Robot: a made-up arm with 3 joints. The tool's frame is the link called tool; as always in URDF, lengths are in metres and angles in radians. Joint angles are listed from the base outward. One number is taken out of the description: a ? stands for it. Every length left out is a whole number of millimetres.
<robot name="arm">
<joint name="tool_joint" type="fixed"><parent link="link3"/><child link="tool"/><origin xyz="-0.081 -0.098 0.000" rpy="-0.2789 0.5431 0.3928"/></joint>
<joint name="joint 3" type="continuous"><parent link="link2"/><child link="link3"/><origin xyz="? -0.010 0.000" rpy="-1.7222 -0.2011 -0.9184"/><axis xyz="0 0 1"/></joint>
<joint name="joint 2" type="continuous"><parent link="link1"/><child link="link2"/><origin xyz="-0.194 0.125 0.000" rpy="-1.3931 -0.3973 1.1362"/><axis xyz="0 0 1"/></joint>
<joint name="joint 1" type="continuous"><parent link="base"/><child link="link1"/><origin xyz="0.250 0.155 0.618" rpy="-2.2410 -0.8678 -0.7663"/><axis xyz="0 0 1"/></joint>
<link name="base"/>
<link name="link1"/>
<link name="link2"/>
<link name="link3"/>
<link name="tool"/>
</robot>
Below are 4 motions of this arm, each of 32 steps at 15 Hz.
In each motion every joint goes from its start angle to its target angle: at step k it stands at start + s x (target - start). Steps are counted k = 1, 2, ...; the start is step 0. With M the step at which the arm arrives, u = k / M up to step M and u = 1 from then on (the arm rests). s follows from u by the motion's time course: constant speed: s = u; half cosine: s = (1 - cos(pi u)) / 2; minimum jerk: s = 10 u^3 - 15 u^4 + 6 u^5.
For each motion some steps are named. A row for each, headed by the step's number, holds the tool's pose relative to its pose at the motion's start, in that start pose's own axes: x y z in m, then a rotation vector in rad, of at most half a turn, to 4 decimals.
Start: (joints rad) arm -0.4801 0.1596 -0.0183
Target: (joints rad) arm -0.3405 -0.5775 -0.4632
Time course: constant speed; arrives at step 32
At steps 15, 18, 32:
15: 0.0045 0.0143 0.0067 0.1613 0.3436 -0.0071
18: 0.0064 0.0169 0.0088 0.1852 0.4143 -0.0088
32: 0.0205 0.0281 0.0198 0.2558 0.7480 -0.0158

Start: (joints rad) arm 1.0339 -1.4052 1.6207
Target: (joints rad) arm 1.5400 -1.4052 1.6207
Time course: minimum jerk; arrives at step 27
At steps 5, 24, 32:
5: 0.0012 -0.0061 -0.0038 -0.0185 -0.0103 0.0109
24: 0.0457 -0.1349 -0.0498 -0.3885 -0.2162 0.2293
32: 0.0464 -0.1365 -0.0500 -0.3930 -0.2187 0.2320

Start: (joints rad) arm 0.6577 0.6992 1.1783
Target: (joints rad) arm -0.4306 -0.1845 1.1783
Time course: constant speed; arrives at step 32
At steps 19, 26, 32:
19: 0.1254 -0.1766 0.0949 0.1212 0.4145 0.7793
26: 0.1894 -0.2089 0.1277 0.1794 0.6395 1.0147
32: 0.2457 -0.2232 0.1526 0.2324 0.8617 1.1849

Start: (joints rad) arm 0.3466 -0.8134 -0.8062
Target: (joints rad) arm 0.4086 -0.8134 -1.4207
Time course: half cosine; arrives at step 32
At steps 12, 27, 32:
12: -0.0039 0.0227 -0.0003 0.1056 0.0467 -0.1386
27: -0.0026 0.0701 0.0080 0.3182 0.1512 -0.4223
32: -0.0018 0.0745 0.0093 0.3377 0.1616 -0.4488

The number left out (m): 0.072
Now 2 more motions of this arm.
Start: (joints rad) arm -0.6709 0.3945 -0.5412
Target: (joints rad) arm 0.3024 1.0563 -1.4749
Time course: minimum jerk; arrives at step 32
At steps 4, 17, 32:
4: -0.0010 0.0020 -0.0050 0.0269 -0.0025 -0.0151
17: -0.0215 0.1091 -0.1137 0.9641 0.0488 -0.5441
32: -0.0199 0.1873 -0.1216 1.7387 0.2630 -0.9832

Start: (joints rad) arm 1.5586 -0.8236 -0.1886
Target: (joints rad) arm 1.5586 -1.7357 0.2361
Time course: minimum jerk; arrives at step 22
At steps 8, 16, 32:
8: 0.0143 -0.0189 0.0169 -0.0630 0.1869 0.1879
16: 0.0725 -0.0489 0.0358 -0.1164 0.6181 0.6725
32: 0.0867 -0.0519 0.0344 -0.1085 0.7054 0.7778

